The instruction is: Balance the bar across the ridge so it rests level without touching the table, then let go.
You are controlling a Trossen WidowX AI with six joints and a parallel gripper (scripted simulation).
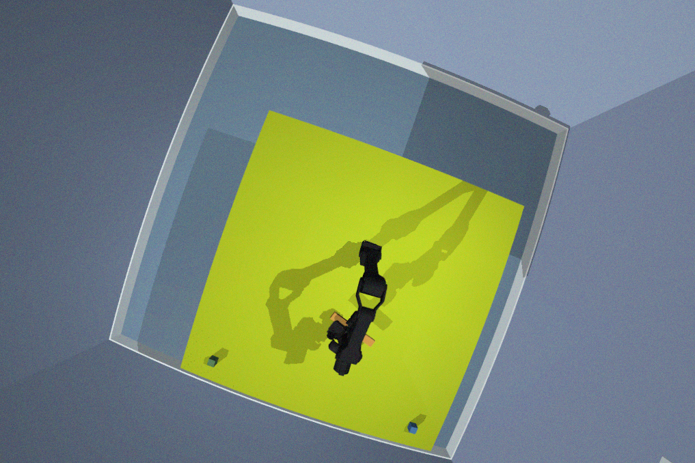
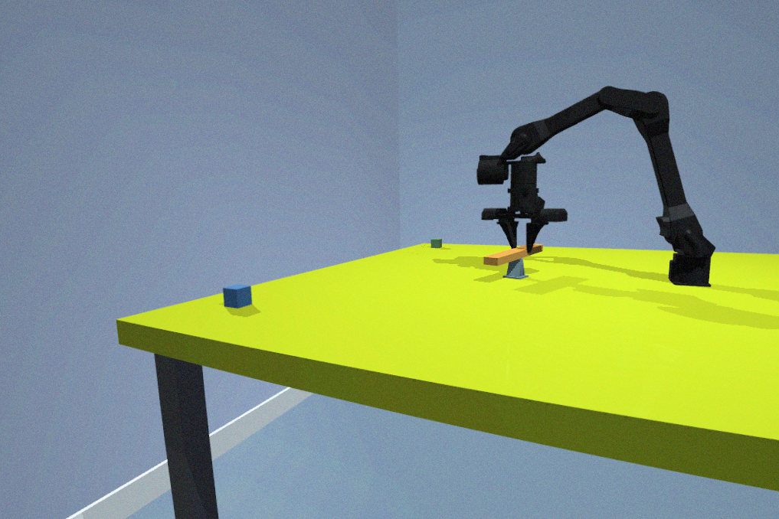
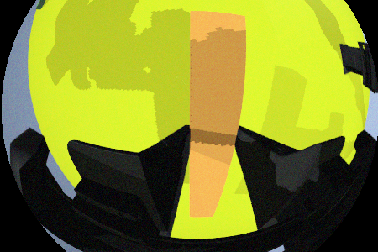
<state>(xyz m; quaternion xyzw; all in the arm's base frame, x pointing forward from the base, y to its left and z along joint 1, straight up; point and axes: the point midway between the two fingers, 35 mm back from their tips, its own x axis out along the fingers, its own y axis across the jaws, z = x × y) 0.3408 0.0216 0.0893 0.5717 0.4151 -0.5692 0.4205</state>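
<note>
The orange bar lies 1 cm ahead of my gripper tip and 3 cm to the left of it. The rest, counted from my gripper tip: green cube (40 cm ahead, 52 cm to the right, 4 cm below); blue cube (40 cm ahead, 48 cm to the left, 4 cm below).
</note>
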